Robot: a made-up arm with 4 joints.
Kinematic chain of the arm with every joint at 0, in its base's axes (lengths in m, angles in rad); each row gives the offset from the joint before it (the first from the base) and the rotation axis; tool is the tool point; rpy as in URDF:
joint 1: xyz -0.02 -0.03 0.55 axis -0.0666 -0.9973 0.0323
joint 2: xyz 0.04 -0.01 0 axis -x
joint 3: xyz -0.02 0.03 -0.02 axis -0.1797 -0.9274 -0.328
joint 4: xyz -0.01 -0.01 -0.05 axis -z
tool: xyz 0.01 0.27 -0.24 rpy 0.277 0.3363 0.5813
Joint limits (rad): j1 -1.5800..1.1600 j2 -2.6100..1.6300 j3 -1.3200..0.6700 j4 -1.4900..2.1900
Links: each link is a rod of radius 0.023 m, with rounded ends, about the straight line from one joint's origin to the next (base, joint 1, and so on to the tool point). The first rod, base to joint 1, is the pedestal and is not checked.
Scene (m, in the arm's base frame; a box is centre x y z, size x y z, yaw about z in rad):
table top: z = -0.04
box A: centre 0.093 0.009 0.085 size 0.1 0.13 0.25 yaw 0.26
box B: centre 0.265 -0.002 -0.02 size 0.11 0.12 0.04 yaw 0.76
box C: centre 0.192 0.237 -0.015 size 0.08 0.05 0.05 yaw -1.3
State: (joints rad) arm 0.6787 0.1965 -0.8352 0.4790
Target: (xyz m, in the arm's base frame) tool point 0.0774 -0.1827 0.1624
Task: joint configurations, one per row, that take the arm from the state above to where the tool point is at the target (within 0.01 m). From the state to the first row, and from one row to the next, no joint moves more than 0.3 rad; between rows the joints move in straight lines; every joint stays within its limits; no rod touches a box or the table.
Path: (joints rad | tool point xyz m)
1: 0.4494 0.2092 -0.9889 0.4255 | -0.0835 0.1888 0.2188
2: 0.2201 0.2219 -1.1426 0.3719 | -0.2089 0.1964 0.2846
3: 0.1730 0.4237 -0.9140 0.4220 | -0.1386 0.1283 0.1959
4: 0.1259 0.6255 -0.6854 0.4721 | -0.0670 0.0288 0.1425
5: 0.0788 0.8273 -0.4568 0.5222 | 0.0048 -0.0821 0.1319
6: 0.0317 1.0291 -0.2282 0.5724 | 0.0774 -0.1827 0.1624

